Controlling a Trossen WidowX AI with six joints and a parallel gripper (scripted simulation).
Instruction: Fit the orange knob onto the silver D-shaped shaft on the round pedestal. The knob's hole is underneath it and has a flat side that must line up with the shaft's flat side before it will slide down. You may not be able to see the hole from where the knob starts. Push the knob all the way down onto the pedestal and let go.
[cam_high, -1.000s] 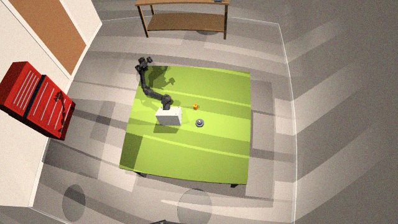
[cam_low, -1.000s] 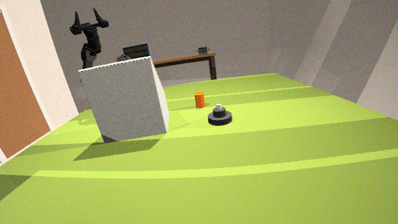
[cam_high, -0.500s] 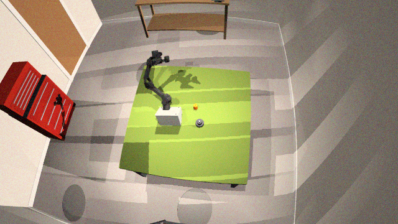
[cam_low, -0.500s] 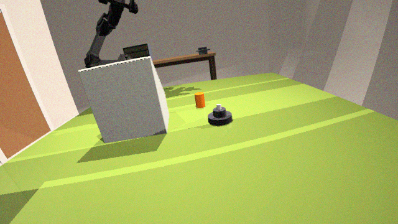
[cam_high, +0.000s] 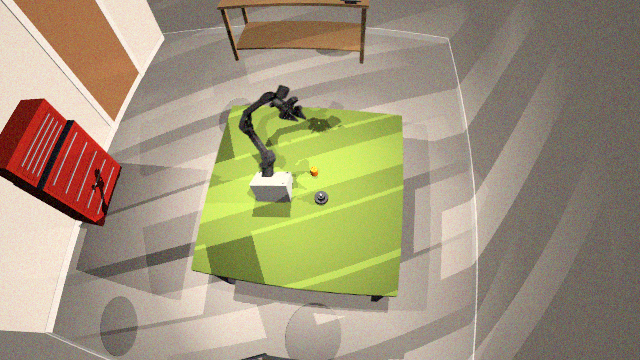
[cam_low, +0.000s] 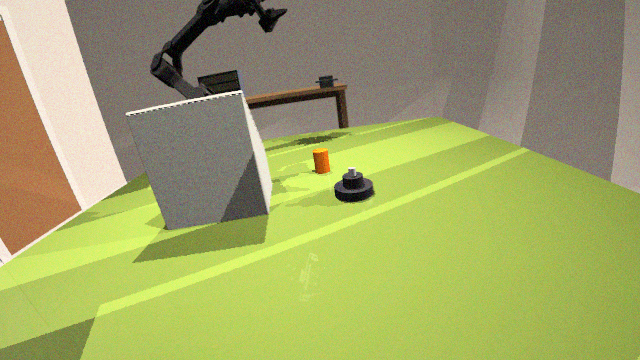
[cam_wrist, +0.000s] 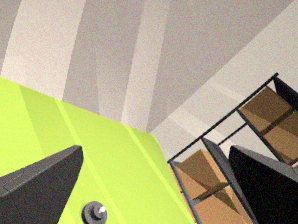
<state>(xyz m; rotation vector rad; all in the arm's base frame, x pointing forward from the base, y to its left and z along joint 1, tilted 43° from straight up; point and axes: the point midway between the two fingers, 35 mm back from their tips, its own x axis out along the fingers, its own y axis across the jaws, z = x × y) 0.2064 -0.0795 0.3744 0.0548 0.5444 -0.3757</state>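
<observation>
Right now my gripper tip is 42 cm above the orange knob, 9 cm to the left of it and 5 cm short of it. From my gripper tip the other things lie so: round dark pedestal (44 cm below, 26 cm to the right, 9 cm ahead).
</observation>
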